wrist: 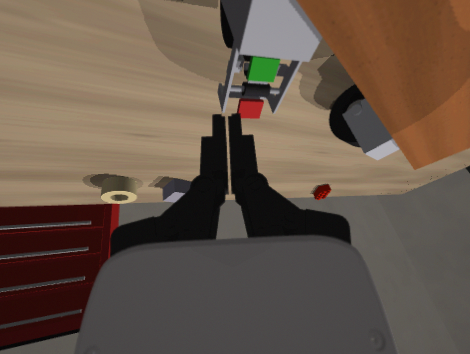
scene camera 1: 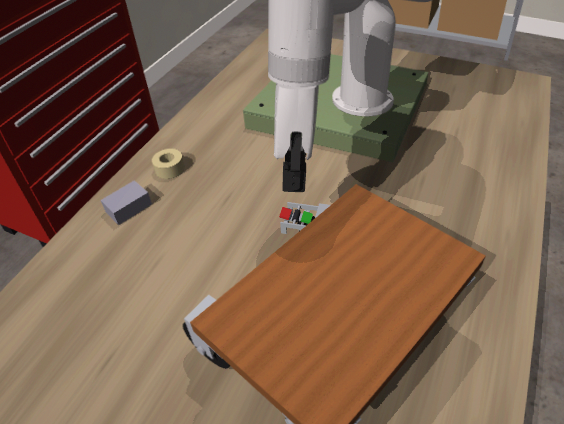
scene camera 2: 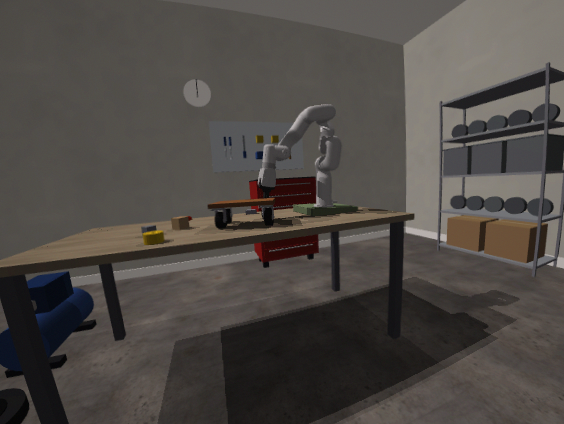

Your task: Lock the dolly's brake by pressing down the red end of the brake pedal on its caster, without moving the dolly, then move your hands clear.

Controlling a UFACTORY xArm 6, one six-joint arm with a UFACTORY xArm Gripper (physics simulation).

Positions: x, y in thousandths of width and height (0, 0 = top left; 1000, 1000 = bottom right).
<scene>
dolly: wrist 859, 188; scene camera 1 577, 761; scene camera 2 393, 515
</scene>
